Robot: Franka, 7 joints.
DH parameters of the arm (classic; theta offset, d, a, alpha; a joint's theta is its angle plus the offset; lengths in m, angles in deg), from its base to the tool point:
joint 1: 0 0.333 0 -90
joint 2: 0 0 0 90
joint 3: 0 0.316 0.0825 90
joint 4: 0 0 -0.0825 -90
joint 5: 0 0.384 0 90
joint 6: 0 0 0.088 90
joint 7: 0 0.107 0 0
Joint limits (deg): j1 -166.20..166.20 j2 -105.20..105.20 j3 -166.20..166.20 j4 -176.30..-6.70 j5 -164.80..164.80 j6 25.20..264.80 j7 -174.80..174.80
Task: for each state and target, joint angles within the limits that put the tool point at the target. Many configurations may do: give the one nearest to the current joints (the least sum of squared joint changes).
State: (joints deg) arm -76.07 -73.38 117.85 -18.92 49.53 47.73 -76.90
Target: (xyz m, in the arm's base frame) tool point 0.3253 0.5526 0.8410
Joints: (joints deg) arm -101.50 -40.60 105.07 -21.15 51.13 99.29 -76.90
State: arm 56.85 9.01 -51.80 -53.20 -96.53 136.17 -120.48
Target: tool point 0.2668 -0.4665 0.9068
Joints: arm 34.46 -15.52 -75.14 -71.10 -94.80 128.04 -120.48
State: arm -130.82 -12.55 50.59 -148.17 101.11 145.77 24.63
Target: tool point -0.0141 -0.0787 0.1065
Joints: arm -131.95 24.59 38.41 -176.30 127.20 175.99 24.63
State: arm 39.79 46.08 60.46 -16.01 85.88 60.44 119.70
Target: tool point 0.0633 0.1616 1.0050
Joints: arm 37.68 21.67 67.42 -6.70 90.82 38.93 119.70
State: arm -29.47 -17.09 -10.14 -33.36 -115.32 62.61 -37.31
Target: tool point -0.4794 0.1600 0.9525
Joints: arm -33.74 -44.66 -14.66 -22.75 -121.07 76.81 -37.31
